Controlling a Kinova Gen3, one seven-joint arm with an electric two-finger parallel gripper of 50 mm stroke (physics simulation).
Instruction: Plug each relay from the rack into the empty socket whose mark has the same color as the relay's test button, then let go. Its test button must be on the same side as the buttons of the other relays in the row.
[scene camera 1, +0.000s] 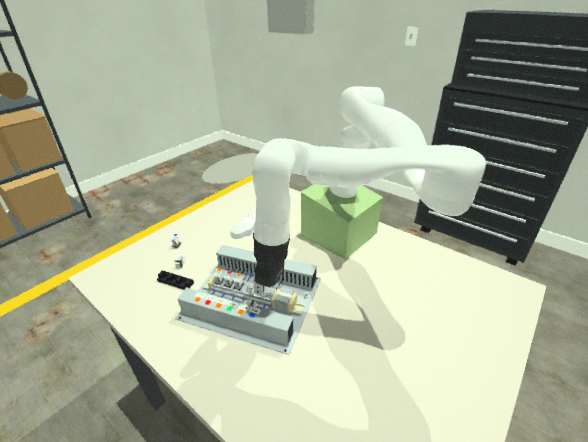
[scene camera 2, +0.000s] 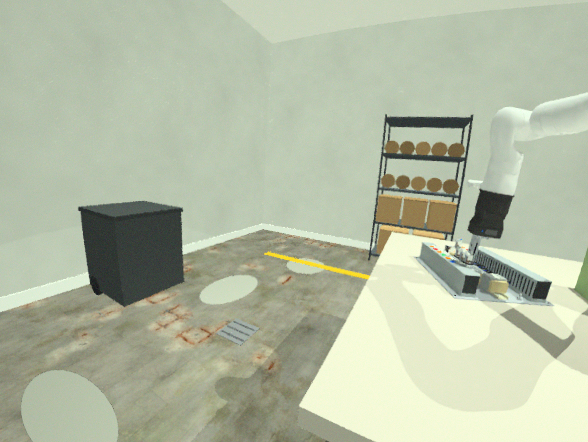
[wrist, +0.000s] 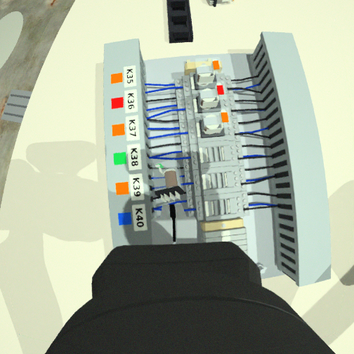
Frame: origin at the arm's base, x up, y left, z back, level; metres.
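Seen in the pictures: gripper, fingertip midpoint: (scene camera 1: 259, 292) (scene camera 2: 471, 253); arm's base at its link origin: (scene camera 1: 343, 189).
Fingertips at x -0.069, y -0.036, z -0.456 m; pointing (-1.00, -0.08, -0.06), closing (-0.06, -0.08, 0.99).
Note:
Pixels of each thing's top centre, then the offset from my fingertips to it.
- black rack at its top centre: (scene camera 1: 174, 276) dy -0.294, dx -0.070, dz -0.010 m
- relay with a blue button, top centre: (scene camera 1: 174, 235) (scene camera 2: 459, 239) dy -0.414, dx -0.049, dz +0.119 m
- relay at its top centre: (scene camera 1: 179, 257) dy -0.337, dx -0.065, dz +0.057 m
- beige end block at its top centre: (scene camera 1: 287, 295) dy +0.045, dx -0.046, dz +0.060 m
My gripper (scene camera 1: 259, 289) (scene camera 2: 473, 249) (wrist: 172, 216) is shut and empty, low over the panel beside K40. A loose relay with a green test button (scene camera 1: 254, 307) (wrist: 171, 179) lies tilted on the wires left of the K38 and K39 sockets in the wrist view, pins toward the gripper, apart from the fingers. Sockets K38 (green) (wrist: 216, 154), K39 (orange) (wrist: 215, 180) and K40 (blue) (wrist: 218, 206) are empty. Seated relays at K35 (wrist: 205, 77), K36 (wrist: 210, 101) and K37 (wrist: 213, 124) show orange, red and orange squares at their right.
The black rack (scene camera 1: 175, 279) (wrist: 180, 24) stands beyond the panel. A relay with a blue button (scene camera 1: 175, 241) and another relay (scene camera 1: 179, 261) lie on the table nearby. Tall grey wire ducts (wrist: 123, 57) (wrist: 295, 150) flank the row. A beige end block (scene camera 1: 285, 301) stands near the gripper.

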